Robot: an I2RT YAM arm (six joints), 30 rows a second.
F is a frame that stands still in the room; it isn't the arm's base.
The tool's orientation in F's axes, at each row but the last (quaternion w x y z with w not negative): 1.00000 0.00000 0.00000 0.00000; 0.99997 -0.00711 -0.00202 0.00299; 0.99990 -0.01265 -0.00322 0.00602; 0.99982 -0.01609 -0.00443 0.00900; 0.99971 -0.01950 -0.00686 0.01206; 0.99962 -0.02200 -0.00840 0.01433; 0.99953 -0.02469 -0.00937 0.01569; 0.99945 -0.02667 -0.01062 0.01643; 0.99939 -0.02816 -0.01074 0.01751; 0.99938 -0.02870 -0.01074 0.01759; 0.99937 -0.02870 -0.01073 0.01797; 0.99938 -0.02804 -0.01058 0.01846
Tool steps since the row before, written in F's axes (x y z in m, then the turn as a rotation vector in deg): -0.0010 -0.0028 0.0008 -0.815 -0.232 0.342; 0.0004 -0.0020 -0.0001 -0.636 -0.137 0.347; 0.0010 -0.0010 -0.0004 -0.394 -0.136 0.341; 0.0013 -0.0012 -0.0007 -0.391 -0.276 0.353; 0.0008 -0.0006 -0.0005 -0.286 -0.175 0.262; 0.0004 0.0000 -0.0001 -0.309 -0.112 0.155; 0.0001 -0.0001 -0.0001 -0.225 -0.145 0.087; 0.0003 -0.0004 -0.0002 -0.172 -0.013 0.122; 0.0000 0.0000 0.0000 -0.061 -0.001 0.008; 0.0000 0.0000 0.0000 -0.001 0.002 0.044; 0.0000 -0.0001 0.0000 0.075 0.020 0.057; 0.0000 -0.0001 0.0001 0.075 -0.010 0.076
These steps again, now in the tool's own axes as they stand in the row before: -0.0010 -0.0028 0.0008 -0.815 -0.232 0.342; 0.0004 -0.0020 -0.0001 -0.635 -0.138 0.348; 0.0010 -0.0010 -0.0004 -0.393 -0.140 0.340; 0.0013 -0.0012 -0.0008 -0.393 -0.280 0.348; 0.0008 -0.0006 -0.0005 -0.287 -0.178 0.259; 0.0004 0.0000 -0.0001 -0.310 -0.110 0.155; 0.0001 -0.0001 -0.0001 -0.228 -0.142 0.084; 0.0003 -0.0004 -0.0002 -0.170 -0.014 0.125; 0.0000 0.0000 0.0000 -0.061 0.001 0.009; 0.0000 0.0000 0.0000 0.000 -0.001 0.044; 0.0000 -0.0001 0.0000 0.077 0.014 0.056; 0.0000 -0.0001 0.0001 0.076 -0.017 0.074
